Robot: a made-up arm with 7 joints.
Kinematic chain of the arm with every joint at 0, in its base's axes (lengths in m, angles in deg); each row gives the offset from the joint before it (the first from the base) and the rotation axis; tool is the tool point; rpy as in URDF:
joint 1: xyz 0 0 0.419 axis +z
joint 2: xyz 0 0 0 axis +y
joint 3: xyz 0 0 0.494 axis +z
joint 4: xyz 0.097 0 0 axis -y
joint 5: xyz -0.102 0 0.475 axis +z
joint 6: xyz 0 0 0 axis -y
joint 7: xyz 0.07 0 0 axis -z
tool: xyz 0 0 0 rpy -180 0 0
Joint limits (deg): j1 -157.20..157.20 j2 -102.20..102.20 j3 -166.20..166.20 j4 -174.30..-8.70 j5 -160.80..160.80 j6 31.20..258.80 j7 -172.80..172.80
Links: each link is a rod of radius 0.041 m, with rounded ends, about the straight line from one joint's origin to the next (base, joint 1, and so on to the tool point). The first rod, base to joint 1, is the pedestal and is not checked.
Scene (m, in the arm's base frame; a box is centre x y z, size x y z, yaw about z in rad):
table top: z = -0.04
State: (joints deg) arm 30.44 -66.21 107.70 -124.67 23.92 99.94 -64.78
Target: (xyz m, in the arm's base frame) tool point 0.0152 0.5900 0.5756
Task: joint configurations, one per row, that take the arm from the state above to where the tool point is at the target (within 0.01 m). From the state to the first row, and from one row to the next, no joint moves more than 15 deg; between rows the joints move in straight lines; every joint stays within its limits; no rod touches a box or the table.
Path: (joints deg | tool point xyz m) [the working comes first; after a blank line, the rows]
Joints at the target: -15.73 -55.04 86.00 -132.65 24.34 100.16 -64.78
Straight joint move there: clear.

1: 18.90 -63.42 102.28 -126.66 24.03 100.00 -64.78 | -0.4625 0.4633 0.4254
2: 7.36 -60.63 96.85 -128.66 24.13 100.05 -64.78 | -0.3170 0.5527 0.4807
3: -4.19 -57.84 91.43 -130.65 24.24 100.11 -64.78 | -0.1529 0.5961 0.5310
4: -15.73 -55.04 86.00 -132.65 24.34 100.16 -64.78 | 0.0152 0.5900 0.5756

